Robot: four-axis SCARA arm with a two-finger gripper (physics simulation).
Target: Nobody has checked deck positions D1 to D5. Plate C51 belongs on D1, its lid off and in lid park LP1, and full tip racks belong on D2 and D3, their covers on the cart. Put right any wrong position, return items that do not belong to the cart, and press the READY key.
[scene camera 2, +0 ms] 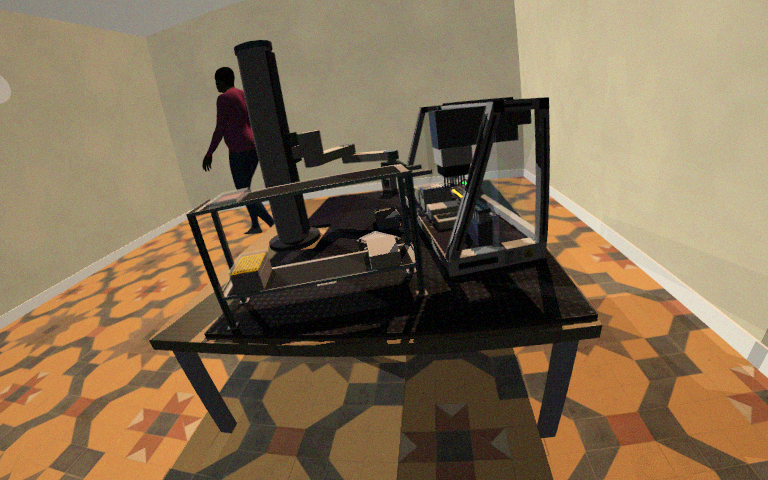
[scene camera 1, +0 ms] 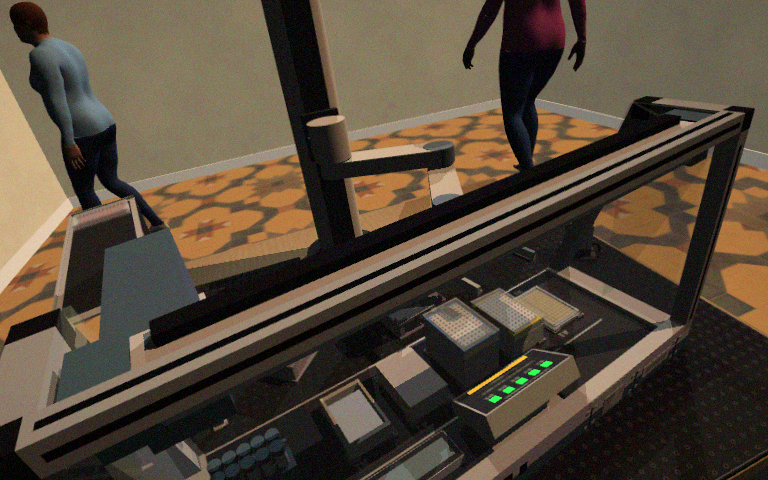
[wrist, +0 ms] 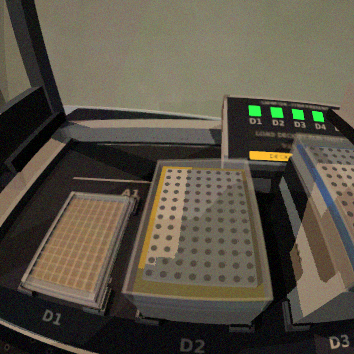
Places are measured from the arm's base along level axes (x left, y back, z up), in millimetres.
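Pixels of known places: gripper, fingertip midpoint: (scene camera 2: 426,168) (scene camera 1: 508,272) (wrist: 196,91); arm's base at its link origin: (scene camera 2: 295,240).
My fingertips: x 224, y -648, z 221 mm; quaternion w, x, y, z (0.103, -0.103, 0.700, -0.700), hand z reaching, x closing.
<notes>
For each thing: its top centre in the pictures, then the offset to it from my fingertips. "spot": a spot on its surface instead.
- framed tray at its top centre: (scene camera 1: 353,410) (scene camera 2: 451,216) dx -370, dy -80, dz -126 mm
- cart at a spot on its surface: (scene camera 2: 210,266) spot: dx -917, dy +581, dz -5 mm
- yellow tip rack at its top centre: (scene camera 2: 248,260) dx -822, dy +523, dz -38 mm
- pale item at its top centre: (scene camera 2: 382,245) dx -728, dy +144, dz -67 mm
My gripper (scene camera 2: 425,171) (wrist: 196,91) is open and empty, facing deck positions D1 to D3; in scene camera 1 the frame beam hides it. A tan-welled plate (scene camera 1: 546,308) (wrist: 77,245) lies on D1, with what looks like a clear lid on it. A yellow-edged tip rack (scene camera 1: 508,312) (wrist: 207,225) stands on D2 under a clear cover. A blue-edged tip rack (scene camera 1: 461,325) (wrist: 337,185) stands on D3, partly cut off in the wrist view; a clear cover seems to sit on it. The status panel (scene camera 1: 512,384) (wrist: 280,132) shows green lamps. LP1 and the READY key cannot be made out.
A grey-white box (scene camera 1: 410,379) and a framed tray (scene camera 1: 353,416) stand further along the deck, near capped tubes (scene camera 1: 249,452). The cart (scene camera 2: 210,266) holds a yellow tip rack (scene camera 2: 249,271) and a pale item (scene camera 2: 382,249). Frame beams (scene camera 1: 396,232) enclose the deck.
</notes>
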